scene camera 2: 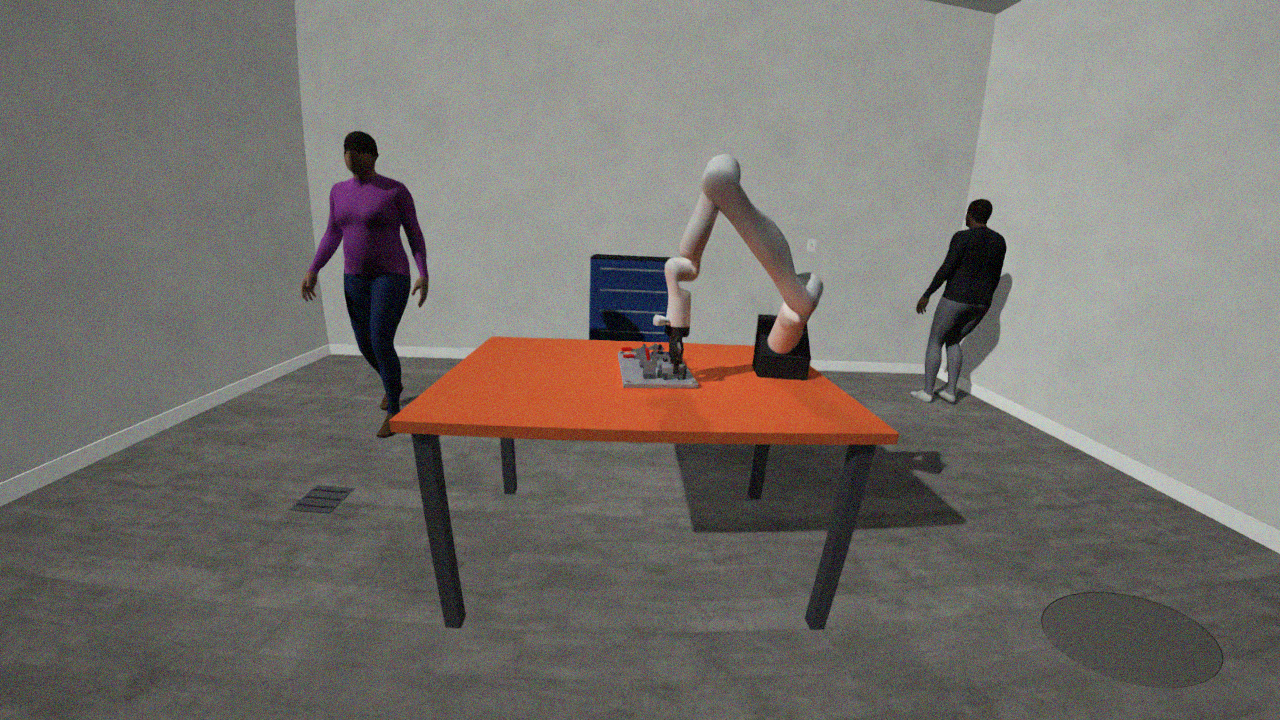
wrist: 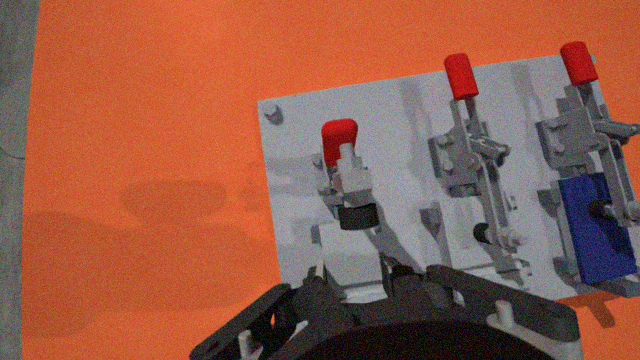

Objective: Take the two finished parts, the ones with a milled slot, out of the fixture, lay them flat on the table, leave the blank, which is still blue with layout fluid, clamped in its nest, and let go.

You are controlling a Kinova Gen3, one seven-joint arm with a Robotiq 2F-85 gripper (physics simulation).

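The grey fixture plate lies on the orange table. In the wrist view, a pale finished part sits in the left nest, its slot across the end near the gripper. The toggle clamp behind it is open, arm raised. My gripper points down and is shut on this part, one finger at each side; the fingertips are partly hidden. The second finished part sits in the middle nest under a lowered clamp. The blue blank sits in the right nest under its lowered clamp.
Red clamp handles stand up along the plate's far side. The robot's black base block stands at the table's right. A blue cabinet stands behind the table. One person is at the left, another at the right.
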